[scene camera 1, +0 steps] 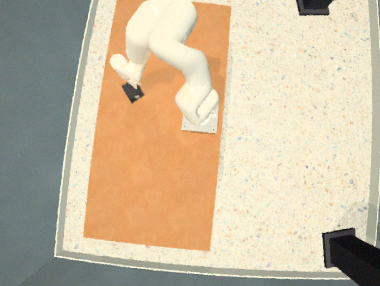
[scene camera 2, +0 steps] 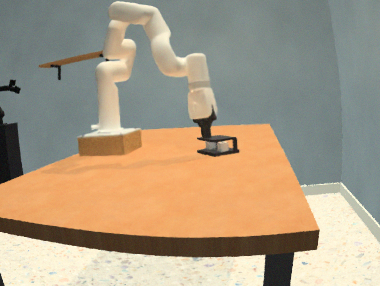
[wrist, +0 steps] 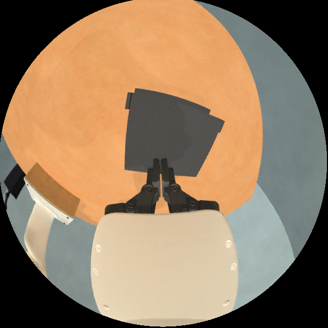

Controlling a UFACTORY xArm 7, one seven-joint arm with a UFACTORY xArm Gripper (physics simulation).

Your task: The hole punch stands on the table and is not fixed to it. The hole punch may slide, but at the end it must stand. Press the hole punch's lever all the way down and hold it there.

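Places are measured from the arm's base along level axes (x right, y back, z down), in millimetres.
Where they show: gripper, between the fingertips: (scene camera 1: 136, 86) (scene camera 2: 206, 138); arm's base, origin of its link: (scene camera 2: 110, 132).
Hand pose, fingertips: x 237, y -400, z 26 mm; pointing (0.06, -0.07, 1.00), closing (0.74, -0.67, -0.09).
Note:
Each offset is from my fingertips to the top centre of the thing. Level surfaces: height alone.
The hole punch {dx -12, dy -38, dz +0 mm} (scene camera 1: 133, 93) (scene camera 2: 218, 152) is dark with light blocks between its base and its top plate. It stands upright on the orange table, beyond the arm's base in the wrist view. Its lever, a flat dark plate {dx -10, dy -34, dz +0 mm} (scene camera 2: 223, 138) (wrist: 165, 127), is held above the base, with a gap between them in scene camera 2. My gripper (scene camera 2: 206, 136) (wrist: 160, 166) is shut and empty, pointing down, with its fingertips at the lever's near edge in the wrist view. They look to be at the lever's top; whether they press on it is too small to tell.
The orange table {dz +57 mm} (scene camera 1: 150, 190) (scene camera 2: 165, 200) (wrist: 75, 75) carries the arm's base block (scene camera 2: 102, 145) (wrist: 50, 187). The hole punch is near a long edge of the table in scene camera 1. Black stands (scene camera 1: 345, 247) (scene camera 2: 10, 150) are off the table.

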